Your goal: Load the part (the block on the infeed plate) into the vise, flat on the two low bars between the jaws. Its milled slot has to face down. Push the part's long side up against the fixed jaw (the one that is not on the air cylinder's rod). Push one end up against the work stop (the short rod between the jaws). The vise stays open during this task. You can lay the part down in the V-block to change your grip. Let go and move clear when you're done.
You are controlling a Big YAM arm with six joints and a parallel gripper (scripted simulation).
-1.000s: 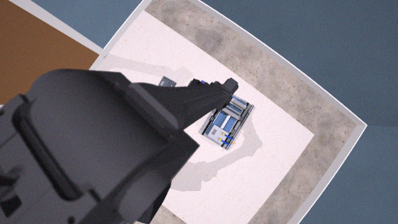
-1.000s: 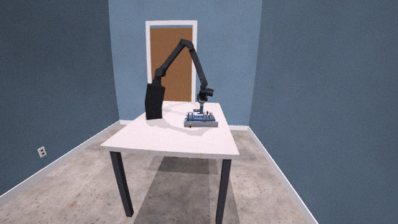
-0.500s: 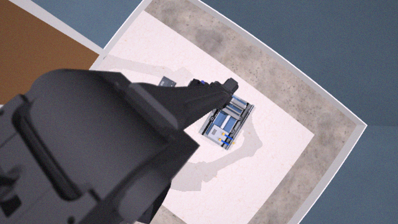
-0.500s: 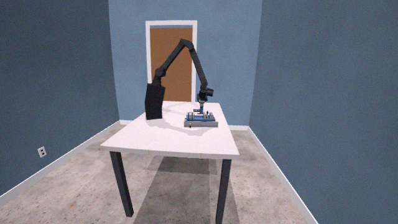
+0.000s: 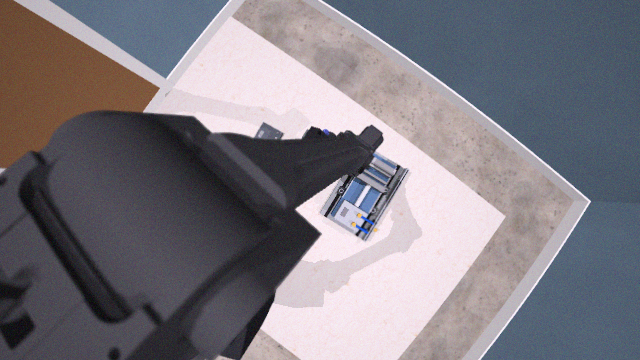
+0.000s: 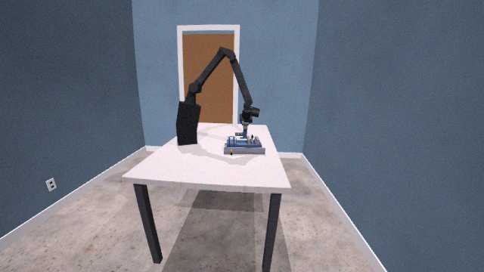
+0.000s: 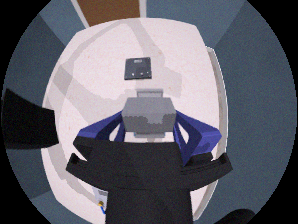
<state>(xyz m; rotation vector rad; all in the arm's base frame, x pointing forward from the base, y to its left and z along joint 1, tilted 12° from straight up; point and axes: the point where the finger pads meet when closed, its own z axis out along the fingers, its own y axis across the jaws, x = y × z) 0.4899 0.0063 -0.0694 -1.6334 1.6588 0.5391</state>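
The part is 10 mm below my hand. From my hand the other things lie so: dark square plate (20 mm behind, 190 mm to the left, 160 mm below).
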